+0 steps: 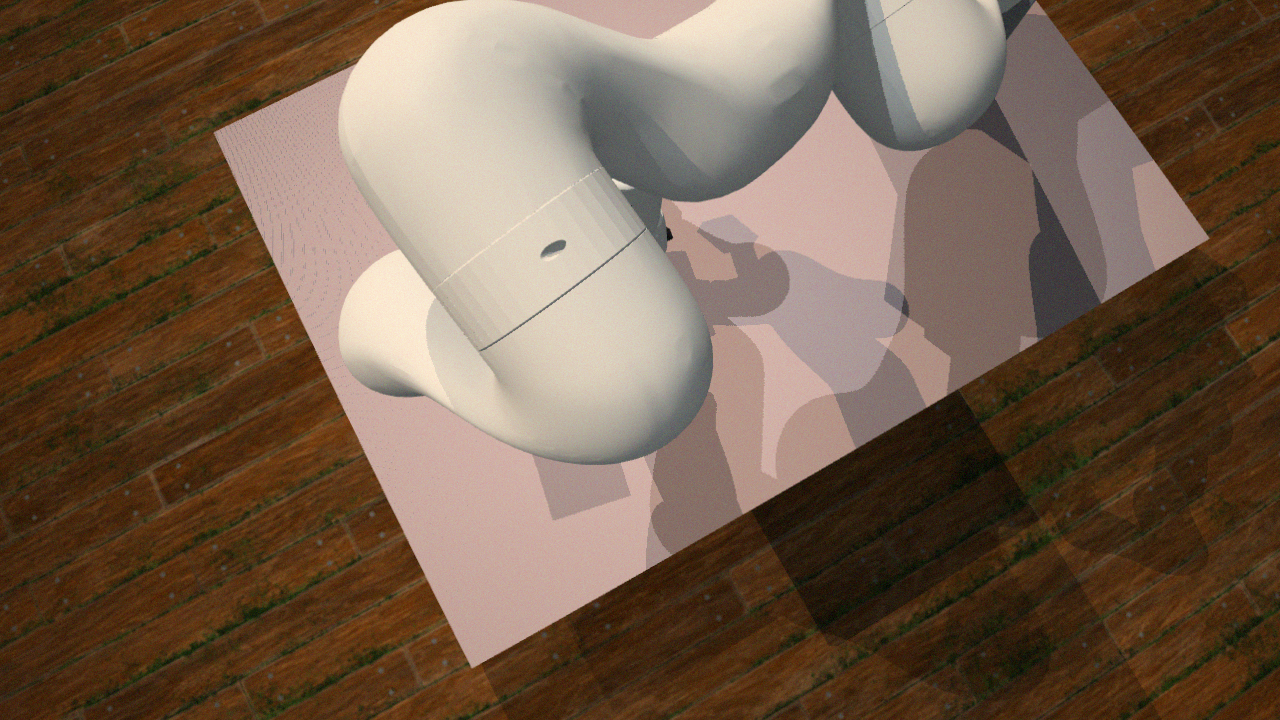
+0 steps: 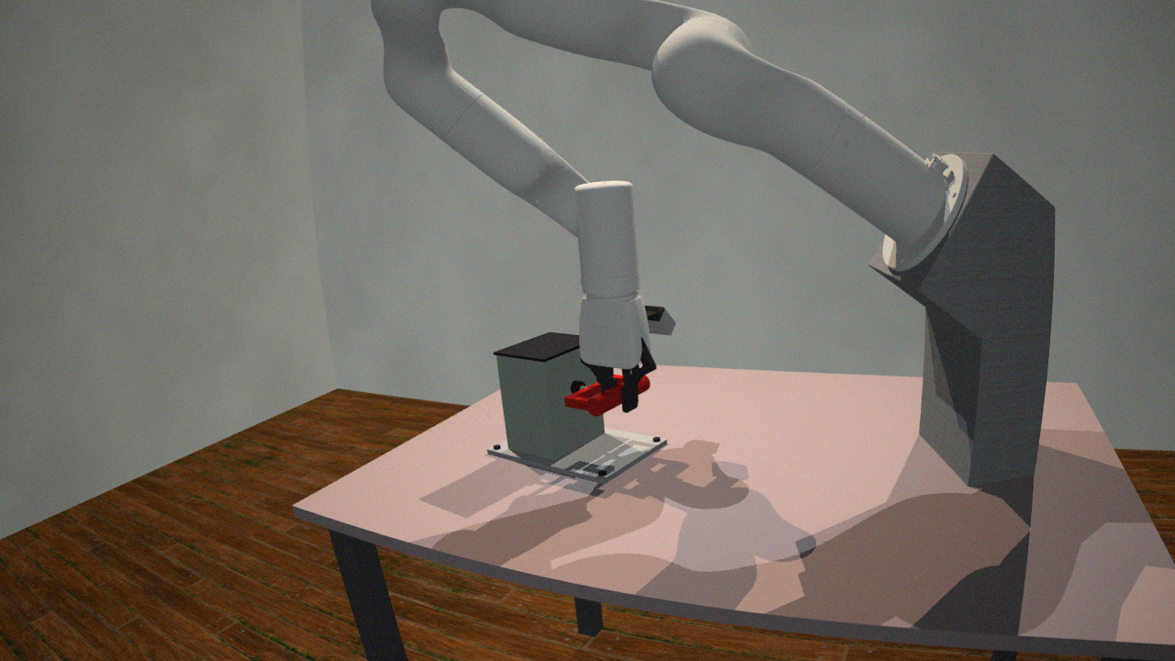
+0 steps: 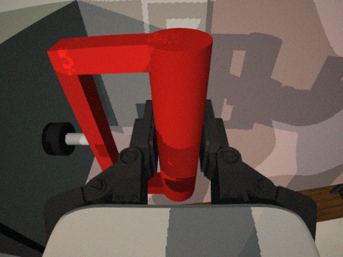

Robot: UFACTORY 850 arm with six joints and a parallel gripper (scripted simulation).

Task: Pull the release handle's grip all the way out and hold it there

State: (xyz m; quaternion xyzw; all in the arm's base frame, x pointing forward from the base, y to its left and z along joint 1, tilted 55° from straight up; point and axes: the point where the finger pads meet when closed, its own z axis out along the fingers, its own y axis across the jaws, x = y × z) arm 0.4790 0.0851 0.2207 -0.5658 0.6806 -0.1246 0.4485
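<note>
The base plate is 9 cm ahead of my hand, 1 cm to the left of it and 10 cm below it.
</note>
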